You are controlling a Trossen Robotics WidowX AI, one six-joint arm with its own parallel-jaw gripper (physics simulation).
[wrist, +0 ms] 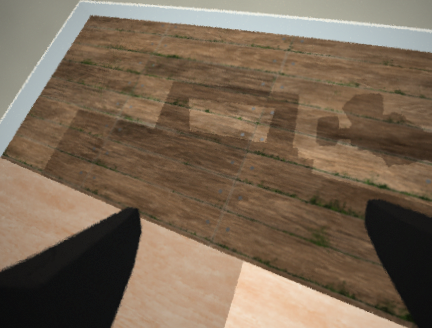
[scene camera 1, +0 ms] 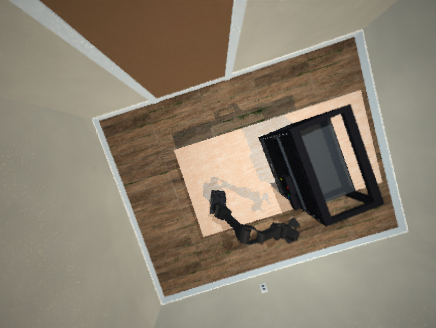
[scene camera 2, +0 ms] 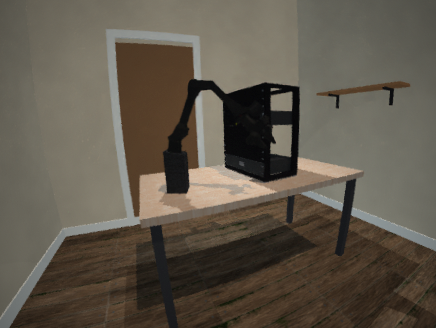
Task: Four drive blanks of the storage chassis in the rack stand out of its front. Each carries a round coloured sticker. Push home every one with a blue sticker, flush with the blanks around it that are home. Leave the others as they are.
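Observation:
The black rack (scene camera 1: 362, 156) (scene camera 2: 294, 135) stands on the table with its front towards the arm's base. Small drive blanks (scene camera 1: 286, 189) stand out of its dark front in scene camera 1, with tiny green and red specks on them. A yellowish speck (scene camera 2: 236, 123) shows on the front in scene camera 2. The sticker colours and how far each blank stands out are too small to tell, and no blue sticker can be made out. My gripper (scene camera 1: 296, 229) (wrist: 251, 215) is open and empty, off the rack's side near the table's long edge. The wrist view shows no chassis.
The arm's base (scene camera 1: 217, 197) (scene camera 2: 176, 172) stands on the table (scene camera 1: 200, 160) (scene camera 2: 150, 202) (wrist: 170, 270), and the arm arches from it towards the rack's side. A wall shelf (scene camera 2: 365, 89) hangs to the right of the rack in scene camera 2. The wrist view faces the table edge and wooden floor.

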